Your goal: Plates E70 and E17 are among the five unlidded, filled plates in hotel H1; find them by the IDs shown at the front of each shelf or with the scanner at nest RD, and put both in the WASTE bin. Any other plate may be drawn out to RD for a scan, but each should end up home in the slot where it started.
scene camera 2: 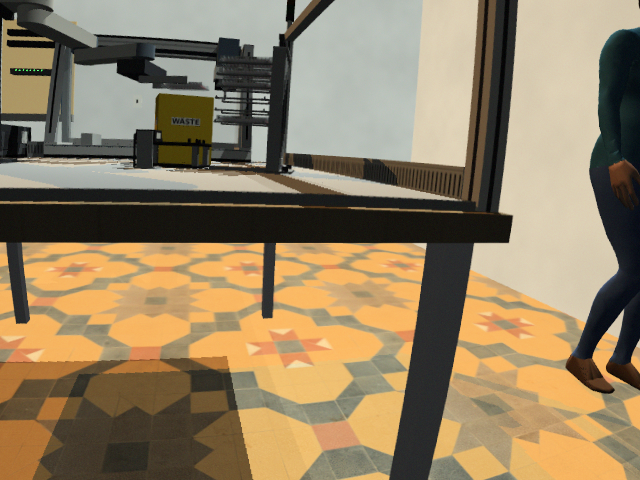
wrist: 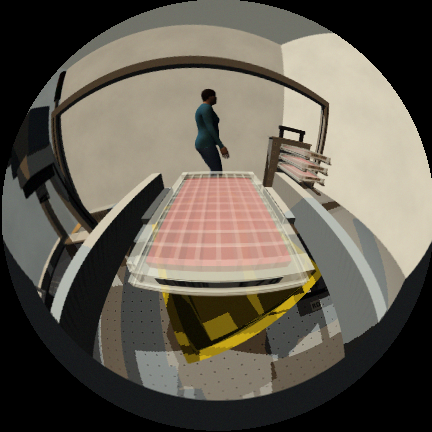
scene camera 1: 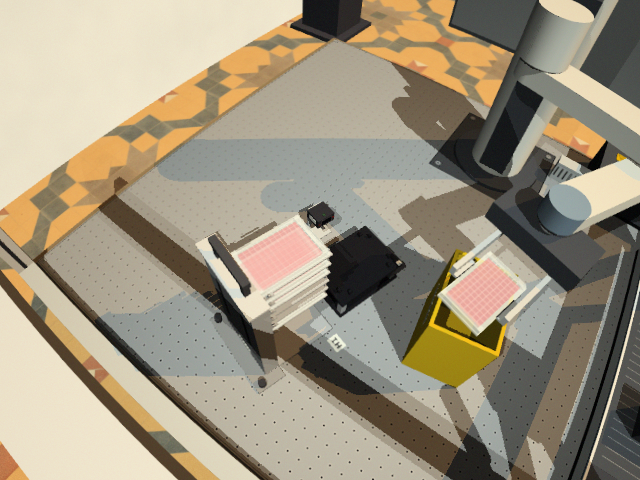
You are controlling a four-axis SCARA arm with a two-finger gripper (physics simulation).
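Pixels of known places: gripper, fingertip midpoint: (scene camera 2: 192, 82) (wrist: 217, 180) (scene camera 1: 477, 295); arm's base, origin of the base link: (scene camera 1: 494, 162).
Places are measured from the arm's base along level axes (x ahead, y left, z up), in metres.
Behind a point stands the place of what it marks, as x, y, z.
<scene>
My gripper (scene camera 1: 478, 295) @[0.611, 0.104, 0.258] (wrist: 217, 180) @[0.611, 0.104, 0.258] is shut on an unlidded plate with pink-filled wells (scene camera 1: 485, 289) @[0.591, 0.110, 0.254] (scene camera 2: 180, 85) @[0.576, 0.075, 0.243] (wrist: 217, 225) @[0.560, 0.119, 0.254], held level a little above the open yellow WASTE bin (scene camera 1: 449, 356) @[0.666, 0.125, 0.138] (scene camera 2: 183, 142) (wrist: 220, 325) @[0.530, 0.124, 0.019]. The plate's front label is too slanted to read in the wrist view. Hotel H1 (scene camera 1: 266, 346) @[0.841, -0.127, 0.161] (scene camera 2: 277, 108) @[0.805, -0.262, 0.158] (wrist: 272, 160) @[0.823, -0.132, 0.224] holds a stack of plates; the top one (scene camera 1: 281, 253) @[0.745, -0.168, 0.280] shows pink wells. Their IDs cannot be read. Black nest RD (scene camera 1: 361, 268) @[0.577, -0.104, 0.073] stands between hotel and bin; no plate shows on it.
The small black scanner (scene camera 1: 320, 214) @[0.532, -0.243, 0.096] stands behind the nest, near the hotel. The arm's column (scene camera 1: 516, 129) @[0.077, 0.014, 0.186] rises at the back right. Dark frame posts (scene camera 2: 491, 103) @[1.009, -0.725, 0.151] stand along the table's edge. A person (scene camera 2: 620, 129) (wrist: 207, 130) stands beyond the table.
</scene>
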